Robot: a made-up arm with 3 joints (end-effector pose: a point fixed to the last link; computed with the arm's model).
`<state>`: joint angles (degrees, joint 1 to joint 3).
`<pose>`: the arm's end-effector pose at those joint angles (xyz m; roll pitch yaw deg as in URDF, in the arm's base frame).
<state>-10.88 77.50 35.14</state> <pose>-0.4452 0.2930 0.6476 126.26 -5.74 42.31</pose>
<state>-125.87 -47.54 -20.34</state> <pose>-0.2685 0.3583 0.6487 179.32 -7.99 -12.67</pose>
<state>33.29 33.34 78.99</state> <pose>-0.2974 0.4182 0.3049 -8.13 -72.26 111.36</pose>
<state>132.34 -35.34 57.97</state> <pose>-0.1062 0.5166 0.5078 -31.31 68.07 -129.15</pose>
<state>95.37 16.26 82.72</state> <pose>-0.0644 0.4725 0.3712 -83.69 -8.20 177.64</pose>
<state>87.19 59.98 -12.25</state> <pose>-0.2688 0.2105 0.2503 42.07 -45.31 139.62</pose>
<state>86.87 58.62 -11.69</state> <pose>-0.2655 0.2127 0.2486 40.35 -44.95 141.08</pose>
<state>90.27 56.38 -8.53</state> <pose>-0.2418 0.2231 0.2375 31.85 -41.33 145.87</pose>
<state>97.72 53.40 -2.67</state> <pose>-0.1935 0.2430 0.2237 18.05 -33.58 152.31</pose>
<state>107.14 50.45 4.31</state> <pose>-0.1324 0.2677 0.2215 3.92 -23.44 157.40</pose>
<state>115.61 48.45 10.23</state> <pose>-0.0802 0.2889 0.2325 -6.82 -14.35 160.15</pose>
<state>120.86 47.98 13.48</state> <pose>-0.0517 0.3000 0.2436 -12.46 -9.21 160.95</pose>
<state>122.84 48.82 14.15</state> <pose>-0.0445 0.3015 0.2465 -13.72 -8.08 160.62</pose>
